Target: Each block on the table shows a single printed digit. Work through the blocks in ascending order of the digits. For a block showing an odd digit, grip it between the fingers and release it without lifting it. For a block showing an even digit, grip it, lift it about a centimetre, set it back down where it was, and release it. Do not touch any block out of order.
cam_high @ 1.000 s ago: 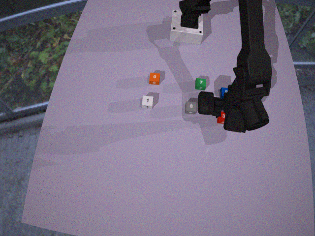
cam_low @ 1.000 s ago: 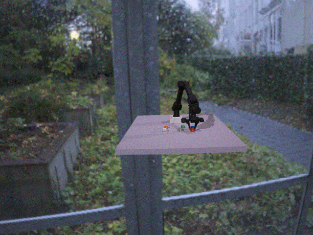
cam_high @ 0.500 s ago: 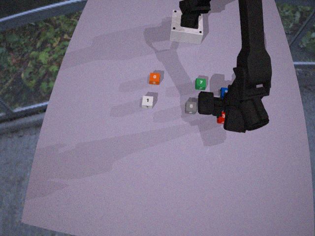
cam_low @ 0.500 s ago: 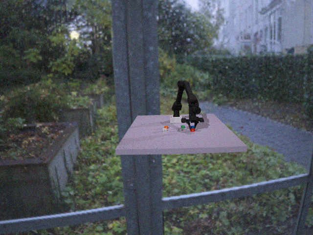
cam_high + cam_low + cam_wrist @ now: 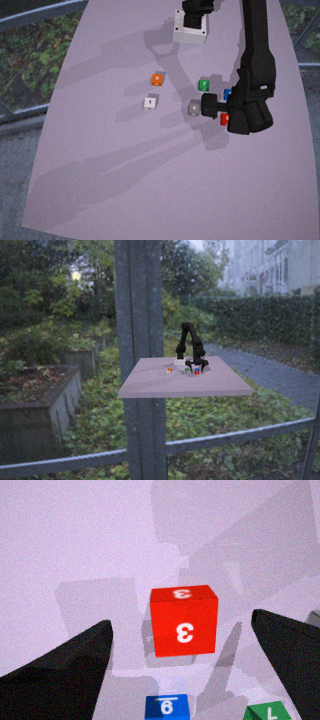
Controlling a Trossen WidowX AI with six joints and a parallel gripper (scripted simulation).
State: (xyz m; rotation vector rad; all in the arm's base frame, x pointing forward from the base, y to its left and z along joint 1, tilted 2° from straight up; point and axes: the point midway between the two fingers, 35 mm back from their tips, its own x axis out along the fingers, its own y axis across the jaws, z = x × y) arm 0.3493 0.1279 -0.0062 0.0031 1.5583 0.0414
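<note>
My gripper tip is now right at the red block. From my gripper tip the other things lie so: grey block (20 mm behind, 100 mm to the right); green block (110 mm behind, 80 mm to the right); blue block (90 mm behind, 10 mm to the left).
</note>
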